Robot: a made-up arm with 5 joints.
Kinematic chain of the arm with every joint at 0, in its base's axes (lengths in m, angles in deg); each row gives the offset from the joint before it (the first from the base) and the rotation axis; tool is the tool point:
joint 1: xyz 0 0 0.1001 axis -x
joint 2: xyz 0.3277 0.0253 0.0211 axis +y
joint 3: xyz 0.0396 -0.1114 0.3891 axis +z
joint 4: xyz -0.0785 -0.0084 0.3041 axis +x
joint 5: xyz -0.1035 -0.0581 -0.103 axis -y
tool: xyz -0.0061 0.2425 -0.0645
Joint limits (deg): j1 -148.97..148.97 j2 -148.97..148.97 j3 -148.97..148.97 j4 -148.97..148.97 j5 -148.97..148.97
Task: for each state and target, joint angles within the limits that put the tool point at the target. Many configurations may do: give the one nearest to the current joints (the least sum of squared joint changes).
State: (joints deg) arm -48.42 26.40 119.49 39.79 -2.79
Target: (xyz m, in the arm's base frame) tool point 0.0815 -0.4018 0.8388
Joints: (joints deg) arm -6.12 -8.16 102.82 63.49 -1.44
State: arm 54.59 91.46 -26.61 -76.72 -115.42
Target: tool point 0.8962 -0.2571 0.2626
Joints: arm 52.29 119.38 10.79 -113.52 -103.73
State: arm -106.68 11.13 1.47 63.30 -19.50
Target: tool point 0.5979 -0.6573 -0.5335
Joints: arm -131.81 28.55 12.80 104.48 -21.12
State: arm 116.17 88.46 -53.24 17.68 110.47
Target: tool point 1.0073 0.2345 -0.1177
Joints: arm 108.45 60.76 -46.95 32.79 115.31
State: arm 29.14 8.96 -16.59 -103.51 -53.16
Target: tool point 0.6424 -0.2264 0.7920
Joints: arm 10.00 41.46 3.91 -137.20 -45.07
